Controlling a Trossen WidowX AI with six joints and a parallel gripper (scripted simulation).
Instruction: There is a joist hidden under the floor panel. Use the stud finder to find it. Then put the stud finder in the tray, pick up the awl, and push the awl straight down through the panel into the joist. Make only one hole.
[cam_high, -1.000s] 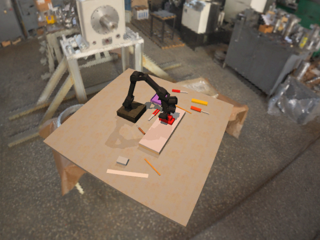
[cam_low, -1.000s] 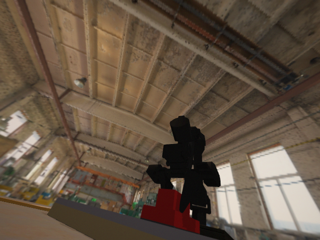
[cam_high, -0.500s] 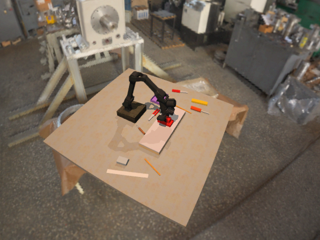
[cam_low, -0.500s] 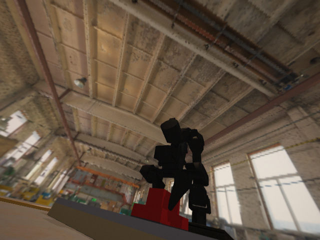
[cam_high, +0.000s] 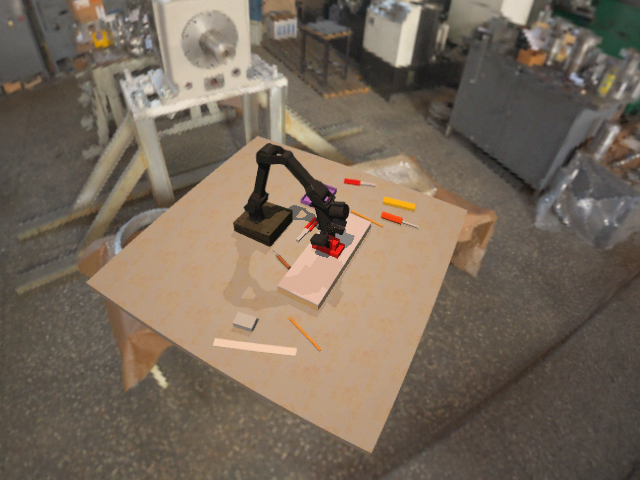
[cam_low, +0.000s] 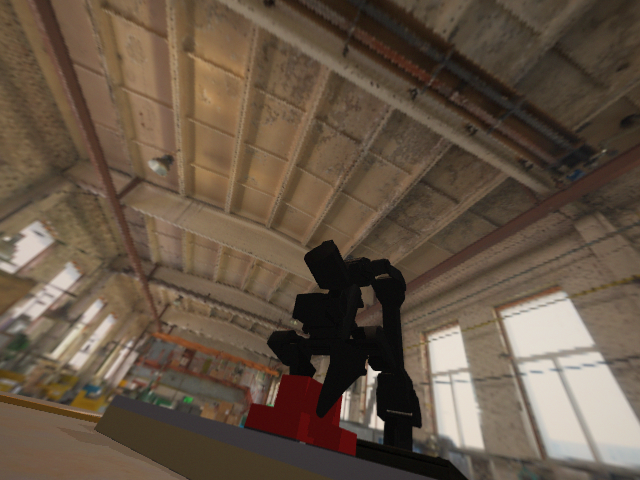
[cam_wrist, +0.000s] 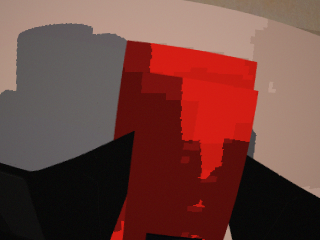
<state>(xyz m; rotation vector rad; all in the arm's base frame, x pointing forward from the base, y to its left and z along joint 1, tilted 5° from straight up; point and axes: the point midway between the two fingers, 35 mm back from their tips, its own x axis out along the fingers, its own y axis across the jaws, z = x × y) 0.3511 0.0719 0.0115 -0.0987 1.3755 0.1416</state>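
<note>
My gripper tip is 4 cm past the indicator window, 1 cm to the left of it and 3 cm below it. From my gripper tip the other things lie so: purple tray 27 cm behind, 27 cm to the left, 5 cm below; then awl 16 cm behind, 15 cm to the right, 6 cm below; then stud finder 2 cm behind, 2 cm above.
</note>
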